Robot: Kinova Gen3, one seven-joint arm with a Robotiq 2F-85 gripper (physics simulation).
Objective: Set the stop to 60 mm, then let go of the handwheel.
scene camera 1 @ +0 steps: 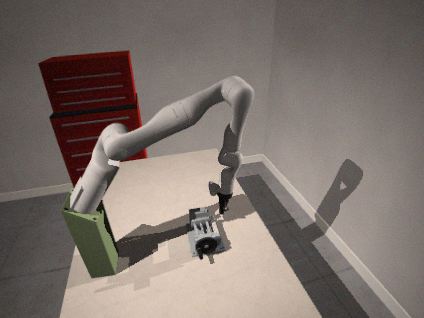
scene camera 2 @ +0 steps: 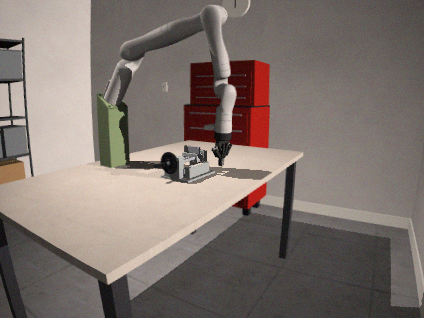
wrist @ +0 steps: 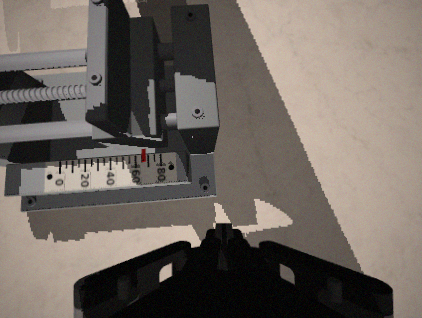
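Seen in the pictures: gripper, fingertip midpoint: [scene camera 1: 221,213] [scene camera 2: 221,165] [wrist: 223,234]; arm's base, link origin: [scene camera 1: 83,204] [scene camera 2: 112,100].
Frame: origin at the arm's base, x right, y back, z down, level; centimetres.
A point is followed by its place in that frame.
The stop's sliding carriage [wrist: 97,55] @[x 2.8, y -44.8, z 21.0 cm] stands near the dark end block [wrist: 195,50] @[x -2.3, y -44.5, z 23.3 cm] in the wrist view. Its red pointer [wrist: 143,155] @[x 3.9, y -48.4, z 27.6 cm] lies between the 60 and 80 marks of the scale [wrist: 123,184] @[x 6.1, y -50.0, z 27.7 cm], at about 66. The black handwheel [scene camera 1: 206,245] @[x 17.8, y -39.3, z 25.2 cm] [scene camera 2: 168,163] @[x 18.0, y -39.4, z 25.8 cm] is at the opposite end of the device, its handle [scene camera 1: 201,254] @[x 20.2, y -35.6, z 26.0 cm] pointing down in scene view 1. The handwheel does not show in the wrist view. My gripper [scene camera 1: 223,212] @[x 0.2, y -56.9, z 29.5 cm] [scene camera 2: 221,164] @[x 0.2, y -56.9, z 29.5 cm] [wrist: 223,234] @[x 0.2, y -56.9, z 29.5 cm] is shut and empty, apart from the handwheel, above the table beside the scale side near the end block.
The device's base plate [wrist: 204,172] @[x -0.2, y -51.1, z 32.3 cm] rests on the table [scene camera 1: 165,292] @[x 24.1, y -17.9, z 33.2 cm] [scene camera 2: 75,220] @[x 65.4, y -30.6, z 33.3 cm]. The green pedestal [scene camera 1: 92,245] @[x 6.0, y 1.5, z 14.5 cm] [scene camera 2: 111,140] @[x 6.2, y -2.8, z 19.6 cm] carries the arm at the left. A red tool cabinet [scene camera 1: 92,82] [scene camera 2: 260,115] stands behind the table. Arm shadows cross the device and table.
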